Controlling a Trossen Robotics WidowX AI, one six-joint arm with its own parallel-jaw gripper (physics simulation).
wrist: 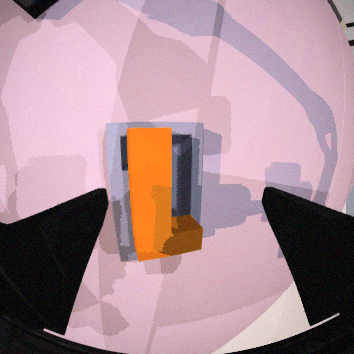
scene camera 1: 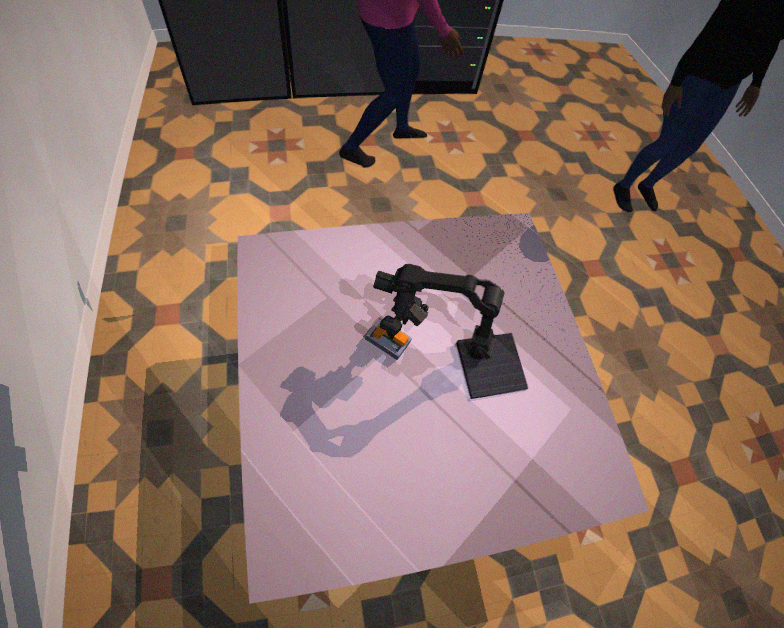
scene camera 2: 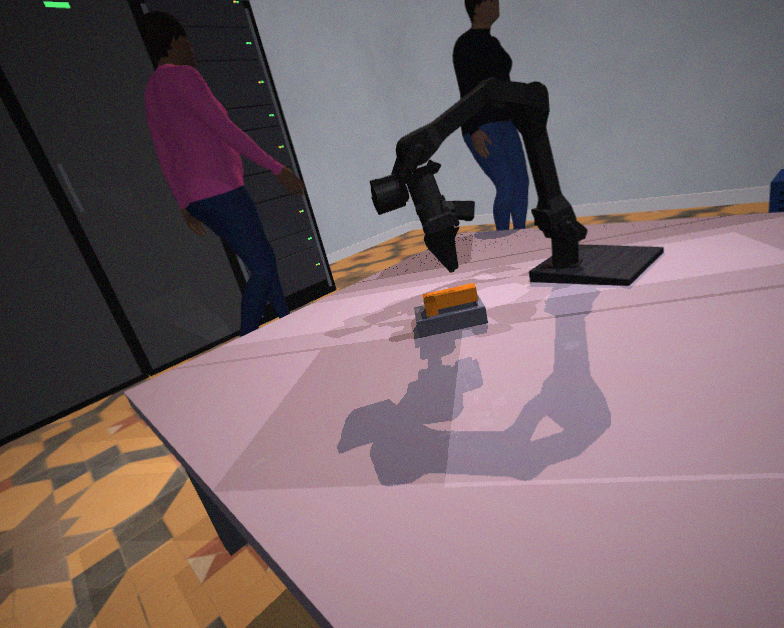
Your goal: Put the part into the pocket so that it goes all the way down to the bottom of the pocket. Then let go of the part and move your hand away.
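Places are measured from the arm's base along level axes (x ahead, y left, z up), in centimetres.
Pixels of known places: gripper, between the fingertips: [wrist: 186, 195] [scene camera 2: 454, 270]; arm's base, origin of its link: [scene camera 1: 479, 352] [scene camera 2: 565, 263].
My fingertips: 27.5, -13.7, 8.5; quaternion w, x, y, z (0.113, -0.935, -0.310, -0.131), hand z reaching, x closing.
Note:
For each thing: its top centre in the pictures, then the offset to it from my fingertips, as dx, dy, dz. Level surfaces: height alone.
- orange L-shaped part, centre of its top: [wrist: 170, 199] [scene camera 2: 449, 292] [scene camera 1: 391, 334] +1.4, -1.3, -4.3
- grey block with a rectangular pocket, centre of its top: [wrist: 158, 197] [scene camera 2: 447, 306] [scene camera 1: 388, 336] +1.7, -2.2, -7.2
- pink table top, height of its surface: dz -10.9
An orange L-shaped part [scene camera 1: 401, 338] [scene camera 2: 451, 298] [wrist: 149, 175] rests on a grey block with a rectangular pocket [scene camera 1: 385, 347] [scene camera 2: 452, 323] [wrist: 114, 150]. It stands clearly proud of the rim and is slightly skewed. In the wrist view its long bar lies across the opening and covers part of the near rim. Its short foot reaches right at the near end, also over the near rim. Dark pocket interior shows on both sides of the bar. My gripper [scene camera 2: 451, 269] [wrist: 186, 195] is open and empty, above the part and apart from it. The underside of the part is hidden.
The block stands on a pink table top [scene camera 1: 418, 510] [scene camera 2: 523, 556]. The arm's black base plate [scene camera 1: 494, 376] [scene camera 2: 608, 264] is to its right. Two people [scene camera 1: 392, 58] [scene camera 1: 710, 85] and dark cabinets [scene camera 1: 229, 52] are beyond the table.

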